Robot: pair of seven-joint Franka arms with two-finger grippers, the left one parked.
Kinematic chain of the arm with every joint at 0, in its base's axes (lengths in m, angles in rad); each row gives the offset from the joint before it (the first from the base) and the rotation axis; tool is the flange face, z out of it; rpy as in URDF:
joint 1: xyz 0 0 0.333 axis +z
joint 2: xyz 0 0 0 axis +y
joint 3: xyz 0 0 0.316 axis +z
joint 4: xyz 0.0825 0 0 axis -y
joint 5: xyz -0.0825 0 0.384 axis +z
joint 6: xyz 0 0 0 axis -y
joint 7: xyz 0.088 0 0 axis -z
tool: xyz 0 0 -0.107 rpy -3.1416 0 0
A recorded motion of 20 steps. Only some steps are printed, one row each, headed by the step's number.
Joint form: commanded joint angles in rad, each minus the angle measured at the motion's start. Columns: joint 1, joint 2, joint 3, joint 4, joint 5, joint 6, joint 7.
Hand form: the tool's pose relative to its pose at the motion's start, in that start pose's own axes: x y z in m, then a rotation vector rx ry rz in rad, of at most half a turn. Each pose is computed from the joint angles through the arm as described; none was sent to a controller.
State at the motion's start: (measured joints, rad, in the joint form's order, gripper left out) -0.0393 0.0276 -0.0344 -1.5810 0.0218 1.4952 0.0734
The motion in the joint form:
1: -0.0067 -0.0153 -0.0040 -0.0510 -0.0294 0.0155 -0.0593
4: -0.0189 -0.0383 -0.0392 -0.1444 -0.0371 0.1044 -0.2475
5: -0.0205 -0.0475 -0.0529 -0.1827 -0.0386 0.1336 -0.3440
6: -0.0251 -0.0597 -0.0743 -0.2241 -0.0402 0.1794 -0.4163
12: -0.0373 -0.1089 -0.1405 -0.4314 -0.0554 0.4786 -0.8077
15: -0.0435 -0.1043 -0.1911 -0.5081 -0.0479 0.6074 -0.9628
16: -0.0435 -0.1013 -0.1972 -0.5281 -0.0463 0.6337 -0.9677
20: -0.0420 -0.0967 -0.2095 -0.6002 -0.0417 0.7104 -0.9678
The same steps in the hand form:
1: -0.0027 0.0098 0.0143 -0.0284 -0.0189 -0.0465
4: -0.0012 0.0372 0.0382 -0.0286 -0.0030 -0.1887
5: -0.0022 0.0460 0.0490 -0.0273 -0.0042 -0.2707
6: -0.0031 0.0606 0.0583 -0.0270 0.0116 -0.3182
12: -0.0052 0.1047 0.1056 -0.0819 0.1382 -0.6400
15: -0.0059 0.1344 0.1330 -0.1049 0.1799 -0.7368
16: -0.0063 0.1373 0.1417 -0.1056 0.1833 -0.7353
20: -0.0109 0.1412 0.1715 -0.1013 0.1855 -0.7238

